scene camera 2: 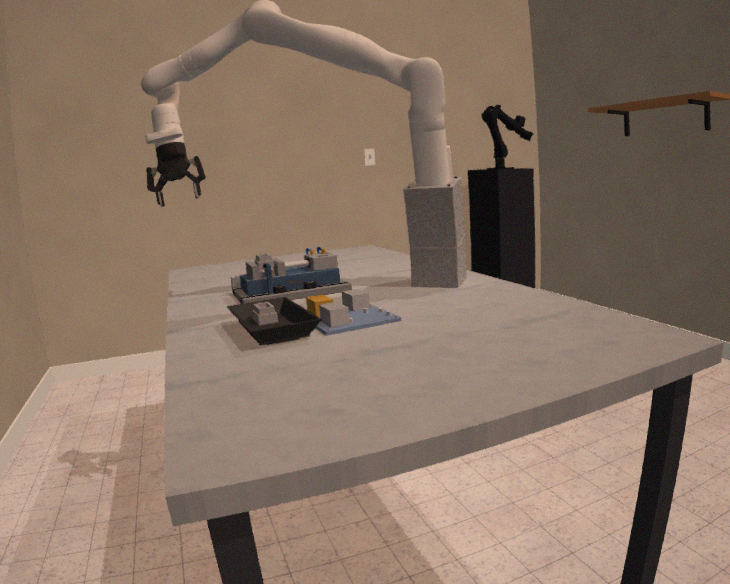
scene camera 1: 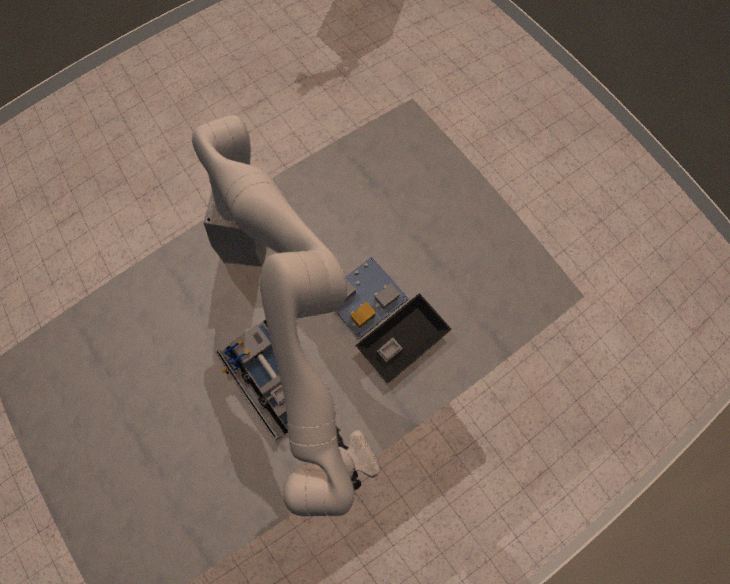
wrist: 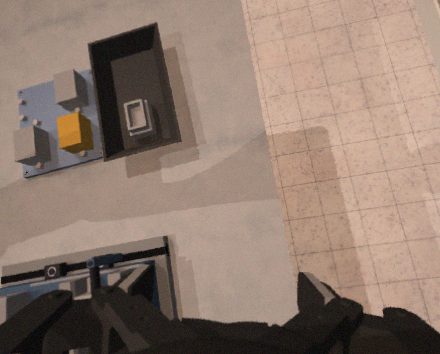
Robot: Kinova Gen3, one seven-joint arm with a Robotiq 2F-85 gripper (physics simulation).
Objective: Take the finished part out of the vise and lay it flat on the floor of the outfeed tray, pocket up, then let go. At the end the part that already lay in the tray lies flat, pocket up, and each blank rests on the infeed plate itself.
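Seen in the pictures: gripper, between the fingertips: (scene camera 2: 180, 202) (wrist: 224, 284); arm's base, origin of its link: (scene camera 2: 432, 182).
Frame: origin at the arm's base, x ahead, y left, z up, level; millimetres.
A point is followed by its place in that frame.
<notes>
My gripper (scene camera 1: 348, 460) {y -158, x 640, z 2 mm} (scene camera 2: 178, 200) {y -158, x 640, z 2 mm} (wrist: 224, 284) {y -158, x 640, z 2 mm} is open and empty, high above the table near its edge, beyond the vise's end. The finished part (scene camera 1: 277, 395) {y -215, x 423, z -179 mm} (scene camera 2: 263, 260) {y -171, x 434, z -176 mm} sits in the jaws of the blue vise (scene camera 1: 261, 371) {y -213, x 337, z -220 mm} (scene camera 2: 292, 281) {y -137, x 368, z -238 mm}; the arm partly covers the vise in the first scene view. A finger hides much of the vise in the wrist view. Another grey part (scene camera 1: 389, 349) {y 101, x 511, z -247 mm} (scene camera 2: 264, 314) {y 131, x 519, z -246 mm} (wrist: 137, 116) {y 105, x 511, z -247 mm} lies flat, pocket up, in the black outfeed tray (scene camera 1: 420, 328) {y 214, x 521, z -268 mm} (scene camera 2: 283, 333) {y 263, x 518, z -255 mm} (wrist: 140, 75) {y 199, x 523, z -267 mm}. Grey blanks (scene camera 1: 387, 295) {y 198, x 390, z -236 mm} (scene camera 2: 334, 314) {y 229, x 399, z -246 mm} (wrist: 68, 87) {y 194, x 395, z -236 mm} stand on the blue infeed plate (scene camera 1: 374, 277) {y 213, x 316, z -271 mm} (scene camera 2: 371, 319) {y 226, x 316, z -272 mm} (wrist: 42, 107) {y 196, x 310, z -271 mm}.
An orange block (scene camera 1: 363, 314) {y 109, x 389, z -235 mm} (scene camera 2: 317, 304) {y 140, x 402, z -242 mm} (wrist: 75, 132) {y 102, x 398, z -236 mm} stands between the grey blanks on the plate, which has small pegs. The plate adjoins the tray's long side. The arm's grey pedestal (scene camera 2: 433, 237) {y 30, x 26, z -144 mm} stands at the back of the table. The tray's walls rise around its floor.
</notes>
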